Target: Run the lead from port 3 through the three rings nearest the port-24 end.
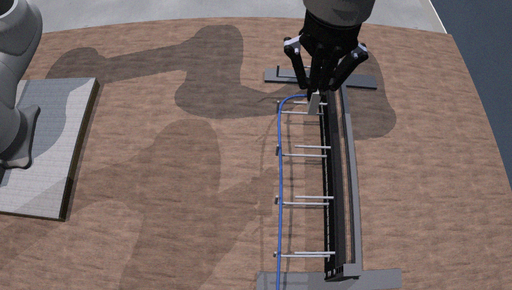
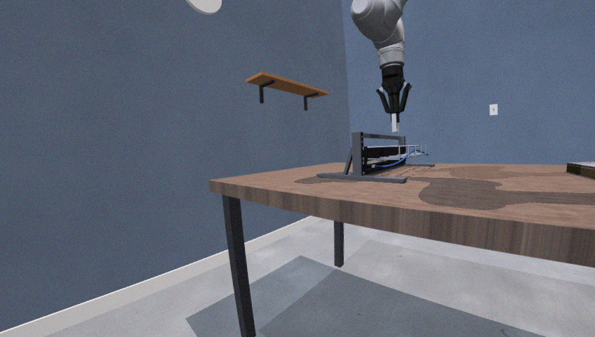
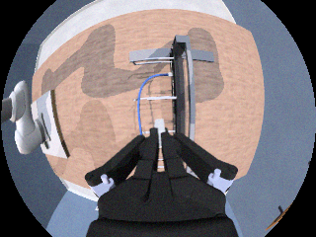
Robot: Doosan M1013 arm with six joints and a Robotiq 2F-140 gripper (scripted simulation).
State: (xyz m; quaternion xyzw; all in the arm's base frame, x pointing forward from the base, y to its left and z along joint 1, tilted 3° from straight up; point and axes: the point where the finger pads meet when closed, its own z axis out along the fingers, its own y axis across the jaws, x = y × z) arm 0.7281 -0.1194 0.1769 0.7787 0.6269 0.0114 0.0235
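The rack is 5 cm ahead of my hand, 6 cm to the right of it and 11 cm below it.
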